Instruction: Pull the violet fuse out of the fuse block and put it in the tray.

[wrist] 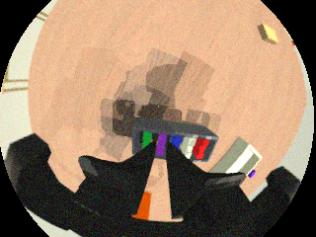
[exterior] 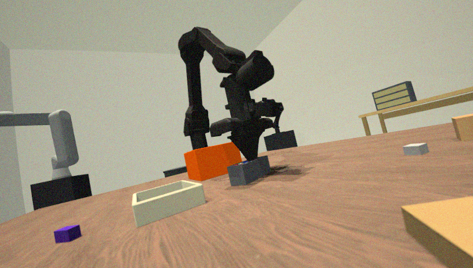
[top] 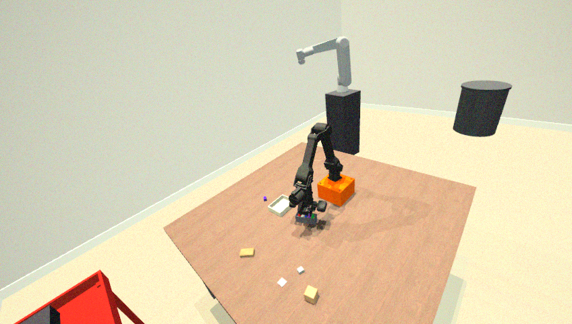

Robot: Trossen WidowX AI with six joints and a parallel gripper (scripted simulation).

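My gripper tip is now 5 cm short of the cream tray, 20 cm to the left of it and 3 cm above it.
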